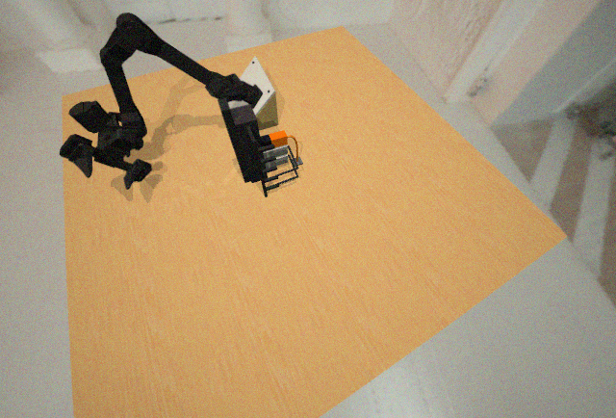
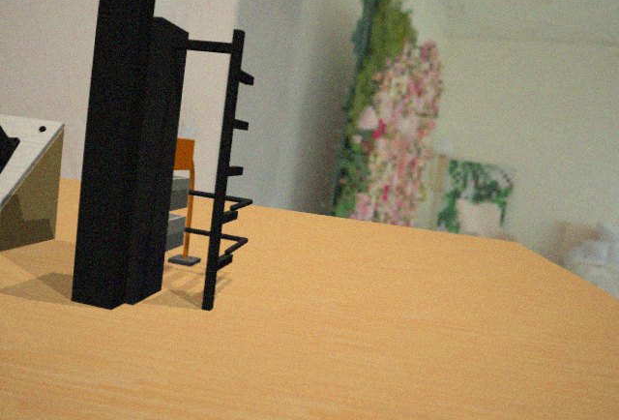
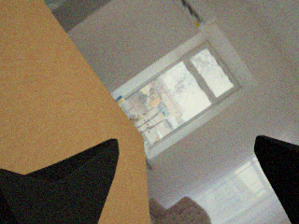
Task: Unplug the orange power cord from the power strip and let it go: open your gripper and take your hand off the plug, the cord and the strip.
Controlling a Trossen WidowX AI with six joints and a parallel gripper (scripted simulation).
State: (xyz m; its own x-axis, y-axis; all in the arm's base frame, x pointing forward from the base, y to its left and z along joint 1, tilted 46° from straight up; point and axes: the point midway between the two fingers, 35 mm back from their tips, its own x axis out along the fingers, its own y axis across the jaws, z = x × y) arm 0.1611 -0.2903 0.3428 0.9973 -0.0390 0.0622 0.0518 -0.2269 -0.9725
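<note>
Now: the orange plug 410 mm to the left of my gripper tip, 50 mm ahead of it and 10 mm below it. The rest, counted from my gripper tip: grey base 480 mm to the left, 150 mm below, 60 mm ahead; black upright block 310 mm to the left, 30 mm ahead, 10 mm below.
</note>
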